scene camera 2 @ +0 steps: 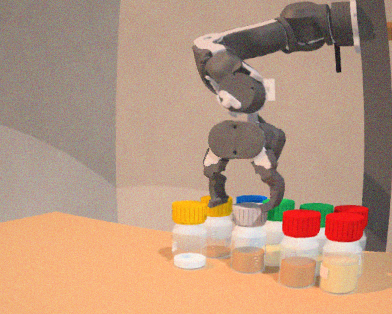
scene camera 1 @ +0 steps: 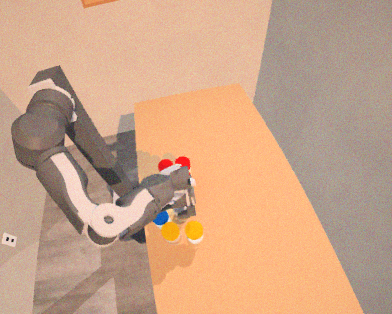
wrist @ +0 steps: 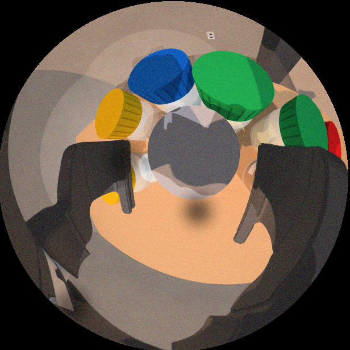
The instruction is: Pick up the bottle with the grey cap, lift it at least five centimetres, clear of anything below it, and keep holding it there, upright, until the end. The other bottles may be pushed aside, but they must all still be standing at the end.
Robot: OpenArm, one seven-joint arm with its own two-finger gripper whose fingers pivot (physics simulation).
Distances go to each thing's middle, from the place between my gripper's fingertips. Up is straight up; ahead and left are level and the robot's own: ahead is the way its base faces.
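With the grey-capped bottle (scene camera 2: 249, 238), I find my hand 2 cm past it and 5 cm above it. As for the blue-capped bottle (wrist: 163, 77), counted from my hand it sits 5 cm below, 9 cm behind and 2 cm to the right.
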